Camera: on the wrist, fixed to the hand. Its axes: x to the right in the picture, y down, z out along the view.
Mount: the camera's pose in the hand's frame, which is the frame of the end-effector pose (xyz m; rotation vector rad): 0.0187 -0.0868 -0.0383 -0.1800 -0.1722 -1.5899
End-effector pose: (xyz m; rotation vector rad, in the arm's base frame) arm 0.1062 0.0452 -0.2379 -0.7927 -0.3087 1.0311
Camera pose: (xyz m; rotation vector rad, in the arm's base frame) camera 0.1936 0.0207 -0.2047 -0.3786 -0.9709 -0.4444
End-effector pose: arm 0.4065 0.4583 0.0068 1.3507 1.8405 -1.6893
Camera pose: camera 0.3431 0.5122 0.0561 0.5168 -2.2450 1.3757
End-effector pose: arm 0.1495 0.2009 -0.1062 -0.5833 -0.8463 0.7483
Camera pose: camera 0.2196 0.1565 -0.0565 0.1191 -1.2178 -0.7449
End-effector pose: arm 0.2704 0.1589 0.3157 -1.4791 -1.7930 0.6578
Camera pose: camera 0.2454 0.1564 0.4091 0.2307 -2.4521 -0.2305
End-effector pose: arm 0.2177 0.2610 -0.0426 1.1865 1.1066 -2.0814
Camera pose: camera 0.1625 0.3400 -0.0349 0.1751 -1.6788 1.8734
